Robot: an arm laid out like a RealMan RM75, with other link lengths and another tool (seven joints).
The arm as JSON. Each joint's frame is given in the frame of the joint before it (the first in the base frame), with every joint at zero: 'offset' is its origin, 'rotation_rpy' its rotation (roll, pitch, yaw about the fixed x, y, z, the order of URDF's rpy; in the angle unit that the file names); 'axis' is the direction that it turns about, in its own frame. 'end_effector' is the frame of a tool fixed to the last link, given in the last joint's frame.
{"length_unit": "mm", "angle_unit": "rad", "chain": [
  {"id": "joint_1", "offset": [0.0, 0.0, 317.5], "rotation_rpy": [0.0, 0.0, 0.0], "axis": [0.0, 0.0, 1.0]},
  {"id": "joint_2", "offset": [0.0, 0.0, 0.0], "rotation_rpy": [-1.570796, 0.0, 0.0], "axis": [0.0, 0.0, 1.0]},
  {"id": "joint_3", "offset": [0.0, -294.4, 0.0], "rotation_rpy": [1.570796, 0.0, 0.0], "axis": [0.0, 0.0, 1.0]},
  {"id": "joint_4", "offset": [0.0, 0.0, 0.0], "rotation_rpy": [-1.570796, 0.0, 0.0], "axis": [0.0, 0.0, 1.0]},
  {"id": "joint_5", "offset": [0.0, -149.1, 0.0], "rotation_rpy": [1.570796, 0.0, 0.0], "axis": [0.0, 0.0, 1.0]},
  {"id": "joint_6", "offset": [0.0, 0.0, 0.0], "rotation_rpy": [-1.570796, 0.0, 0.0], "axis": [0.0, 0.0, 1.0]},
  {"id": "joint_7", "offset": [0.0, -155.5, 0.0], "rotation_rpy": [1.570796, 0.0, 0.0], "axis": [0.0, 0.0, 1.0]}
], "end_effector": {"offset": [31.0, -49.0, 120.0], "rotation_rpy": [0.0, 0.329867, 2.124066]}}
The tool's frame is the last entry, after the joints.
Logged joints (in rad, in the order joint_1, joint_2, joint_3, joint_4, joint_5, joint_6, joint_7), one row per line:
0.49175, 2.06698, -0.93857, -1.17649, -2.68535, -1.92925, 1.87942
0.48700, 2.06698, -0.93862, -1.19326, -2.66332, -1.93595, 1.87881
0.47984, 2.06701, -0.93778, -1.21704, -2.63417, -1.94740, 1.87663
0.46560, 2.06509, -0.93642, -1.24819, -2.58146, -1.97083, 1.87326
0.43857, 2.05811, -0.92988, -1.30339, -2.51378, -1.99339, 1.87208
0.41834, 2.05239, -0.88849, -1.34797, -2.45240, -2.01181, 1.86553
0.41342, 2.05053, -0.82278, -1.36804, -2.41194, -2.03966, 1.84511
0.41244, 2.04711, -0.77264, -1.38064, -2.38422, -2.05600, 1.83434
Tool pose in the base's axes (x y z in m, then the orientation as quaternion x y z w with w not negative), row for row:
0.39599, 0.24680, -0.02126, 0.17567, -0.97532, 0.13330, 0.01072
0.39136, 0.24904, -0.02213, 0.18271, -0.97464, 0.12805, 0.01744
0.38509, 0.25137, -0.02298, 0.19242, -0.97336, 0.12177, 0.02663
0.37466, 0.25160, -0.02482, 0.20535, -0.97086, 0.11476, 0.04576
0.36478, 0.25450, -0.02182, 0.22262, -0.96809, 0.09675, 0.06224
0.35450, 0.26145, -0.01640, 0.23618, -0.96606, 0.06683, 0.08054
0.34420, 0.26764, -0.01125, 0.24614, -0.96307, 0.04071, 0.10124
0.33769, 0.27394, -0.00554, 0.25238, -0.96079, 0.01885, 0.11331
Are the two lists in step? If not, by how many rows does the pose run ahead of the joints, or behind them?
They are in step.
